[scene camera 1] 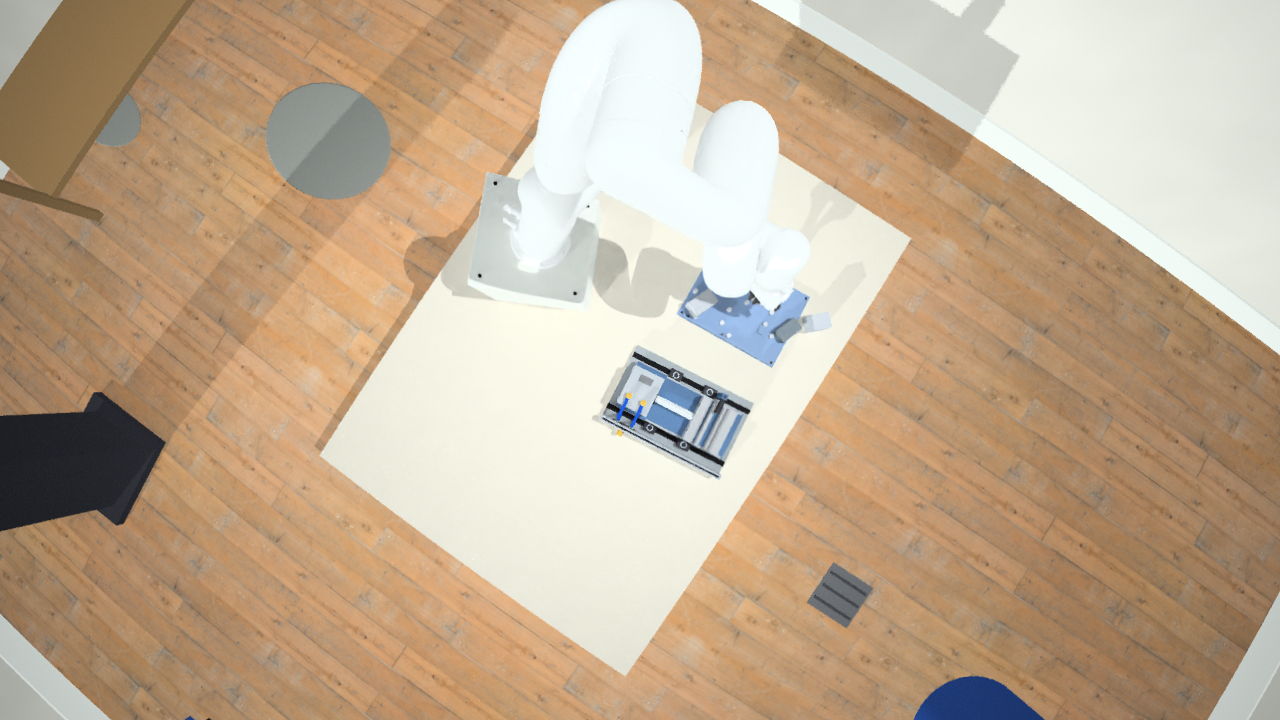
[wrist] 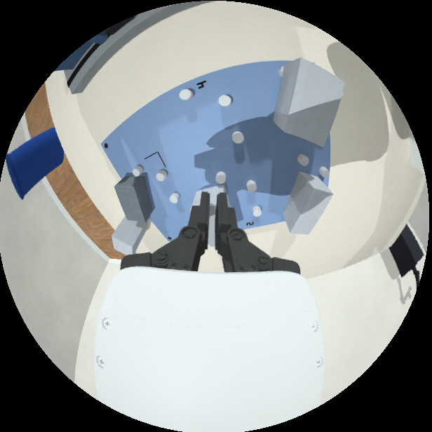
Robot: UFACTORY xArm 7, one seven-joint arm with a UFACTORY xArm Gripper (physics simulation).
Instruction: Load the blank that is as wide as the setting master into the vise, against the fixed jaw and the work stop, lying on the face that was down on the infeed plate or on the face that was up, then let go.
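Pixels of known places: gripper, fingertip midpoint: (scene camera 1: pixel 755 298); arm's base, link origin: (scene camera 1: pixel 540 239).
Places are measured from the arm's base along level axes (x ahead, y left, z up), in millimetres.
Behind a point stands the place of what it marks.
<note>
My gripper (wrist: pixel 212 205) is shut and empty, its two dark fingertips narrowly apart. A light block (wrist: pixel 212 240) shows behind and between the fingers. On the blue infeed plate (scene camera 1: pixel 731 342) {z -110, x 474, y 33 mm} (wrist: pixel 170 125) stand a large grey block (scene camera 1: pixel 699 305) {z -67, x 365, y 61 mm} (wrist: pixel 310 102) at one corner, a smaller light block (wrist: pixel 304 205) at the right in the wrist view, and a dark grey block (scene camera 1: pixel 787 330) {z -85, x 568, y 117 mm} (wrist: pixel 133 199). Another light block (scene camera 1: pixel 816 322) {z -58, x 609, y 159 mm} (wrist: pixel 129 236) lies beside the dark one at the plate's edge. I cannot tell which is the setting master. The vise (scene camera 1: pixel 640 390) {z -22, x 348, y -170 mm} stands beside the plate; its jaw gap holds no visible blank.
Several short white pegs (wrist: pixel 237 137) (wrist: pixel 224 100) rise from the plate. Blue rods with orange ends (scene camera 1: pixel 638 413) {z -8, x 369, y -212 mm} stand at one end of the vise. The robot's base plate (scene camera 1: pixel 528 288) {z 3, x 35, y -104 mm} is on the pale table top (scene camera 1: pixel 501 465) {z -119, x 153, y -494 mm}, left of the infeed plate in the scene view.
</note>
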